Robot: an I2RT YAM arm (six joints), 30 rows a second.
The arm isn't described. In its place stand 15 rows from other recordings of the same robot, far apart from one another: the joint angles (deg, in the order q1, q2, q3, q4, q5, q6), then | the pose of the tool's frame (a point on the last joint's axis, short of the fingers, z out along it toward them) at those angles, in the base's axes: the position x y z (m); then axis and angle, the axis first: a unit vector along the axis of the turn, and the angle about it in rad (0 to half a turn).
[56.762, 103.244, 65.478, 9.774, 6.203, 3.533] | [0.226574 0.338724 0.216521 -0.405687 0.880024 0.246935 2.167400]
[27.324, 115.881, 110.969, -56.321, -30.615, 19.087] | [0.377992 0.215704 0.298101 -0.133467 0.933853 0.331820 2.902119]
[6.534, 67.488, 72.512, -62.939, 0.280, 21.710] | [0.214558 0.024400 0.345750 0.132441 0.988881 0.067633 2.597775]
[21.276, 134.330, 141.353, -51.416, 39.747, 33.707] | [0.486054 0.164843 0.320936 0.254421 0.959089 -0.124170 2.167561]
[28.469, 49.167, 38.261, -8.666, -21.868, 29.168] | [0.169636 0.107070 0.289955 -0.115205 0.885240 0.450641 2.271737]
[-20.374, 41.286, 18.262, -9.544, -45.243, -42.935] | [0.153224 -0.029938 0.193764 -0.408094 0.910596 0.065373 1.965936]
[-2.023, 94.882, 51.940, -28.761, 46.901, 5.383] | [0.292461 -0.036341 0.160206 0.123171 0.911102 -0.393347 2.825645]
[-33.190, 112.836, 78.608, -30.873, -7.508, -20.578] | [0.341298 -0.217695 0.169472 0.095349 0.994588 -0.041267 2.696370]
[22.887, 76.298, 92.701, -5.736, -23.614, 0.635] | [0.252710 0.122161 0.516467 -0.391264 0.828670 0.400274 1.559624]
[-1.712, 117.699, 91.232, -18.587, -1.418, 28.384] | [0.466012 -0.013047 0.214203 0.253224 0.961490 0.106841 2.385136]
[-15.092, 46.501, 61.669, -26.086, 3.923, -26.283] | [0.160196 -0.045723 0.406274 -0.065972 0.949149 -0.307837 1.889594]
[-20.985, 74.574, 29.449, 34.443, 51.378, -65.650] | [0.232525 -0.118977 0.218871 -0.007852 0.760635 -0.649132 2.760285]
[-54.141, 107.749, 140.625, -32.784, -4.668, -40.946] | [0.226796 -0.308833 0.548492 0.060540 0.812796 -0.579393 2.097779]
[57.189, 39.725, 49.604, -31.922, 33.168, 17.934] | [0.094526 0.110671 0.344413 -0.141914 0.975363 0.168903 1.931300]
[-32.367, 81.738, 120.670, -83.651, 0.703, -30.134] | [0.179520 -0.114299 0.498276 0.021521 0.976074 -0.216372 2.477134]
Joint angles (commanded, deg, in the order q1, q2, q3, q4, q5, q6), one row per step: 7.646, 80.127, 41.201, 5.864, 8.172, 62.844; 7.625, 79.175, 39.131, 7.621, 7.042, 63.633; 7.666, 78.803, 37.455, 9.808, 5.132, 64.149; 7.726, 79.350, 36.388, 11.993, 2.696, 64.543; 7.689, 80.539, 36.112, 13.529, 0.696, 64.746; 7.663, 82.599, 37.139, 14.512, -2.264, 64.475; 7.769, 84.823, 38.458, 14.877, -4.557, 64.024; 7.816, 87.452, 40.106, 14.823, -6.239, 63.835; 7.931, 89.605, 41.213, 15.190, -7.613, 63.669; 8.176, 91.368, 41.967, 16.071, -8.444, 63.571; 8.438, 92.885, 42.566, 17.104, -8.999, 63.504; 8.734, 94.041, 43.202, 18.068, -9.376, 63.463; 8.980, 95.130, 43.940, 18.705, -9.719, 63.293; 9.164, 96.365, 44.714, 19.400, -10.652, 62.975; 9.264, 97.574, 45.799, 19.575, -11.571, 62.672
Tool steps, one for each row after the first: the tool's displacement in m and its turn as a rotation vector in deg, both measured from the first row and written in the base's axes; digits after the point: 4 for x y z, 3 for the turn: -0.0057, -0.0002, -0.0042, 1.357, -0.568, 0.506; -0.0092, 0.0008, -0.0083, 2.919, -1.295, 1.897; -0.0097, 0.0025, -0.0132, 4.600, -1.652, 3.826; -0.0076, 0.0039, -0.0178, 5.827, -1.544, 5.379; -0.0009, 0.0065, -0.0203, 7.145, -1.252, 8.002; 0.0062, 0.0095, -0.0234, 7.941, -0.545, 10.254; 0.0146, 0.0119, -0.0278, 8.636, 0.614, 11.746; 0.0209, 0.0143, -0.0324, 9.217, 1.397, 13.050; 0.0259, 0.0169, -0.0363, 9.580, 1.602, 14.033; 0.0302, 0.0193, -0.0396, 9.825, 1.546, 14.806; 0.0342, 0.0219, -0.0410, 9.999, 1.154, 15.478; 0.0382, 0.0242, -0.0422, 10.045, 0.895, 16.130; 0.0425, 0.0265, -0.0439, 10.282, 0.709, 17.291; 0.0474, 0.0285, -0.0449, 10.520, 0.695, 18.334
